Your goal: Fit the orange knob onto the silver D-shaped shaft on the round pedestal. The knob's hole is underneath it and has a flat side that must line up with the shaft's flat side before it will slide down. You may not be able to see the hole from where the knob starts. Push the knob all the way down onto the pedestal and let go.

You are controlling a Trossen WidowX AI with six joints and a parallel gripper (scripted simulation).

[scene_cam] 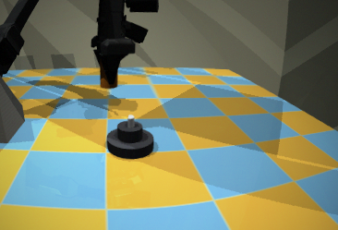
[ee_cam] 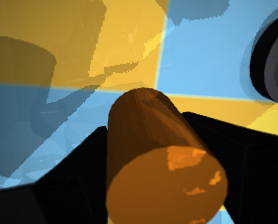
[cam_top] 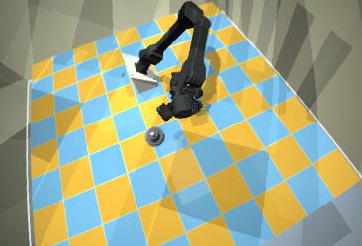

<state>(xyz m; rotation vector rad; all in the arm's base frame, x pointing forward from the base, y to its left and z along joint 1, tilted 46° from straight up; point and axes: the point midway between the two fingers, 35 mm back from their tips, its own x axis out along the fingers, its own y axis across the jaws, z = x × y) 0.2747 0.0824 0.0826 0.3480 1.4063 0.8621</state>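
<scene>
The round pedestal is 5 cm ahead of my gripper tip, 15 cm to the right of it and 5 cm below it. The rest, counted from my gripper tip: orange knob (3 cm above).
</scene>
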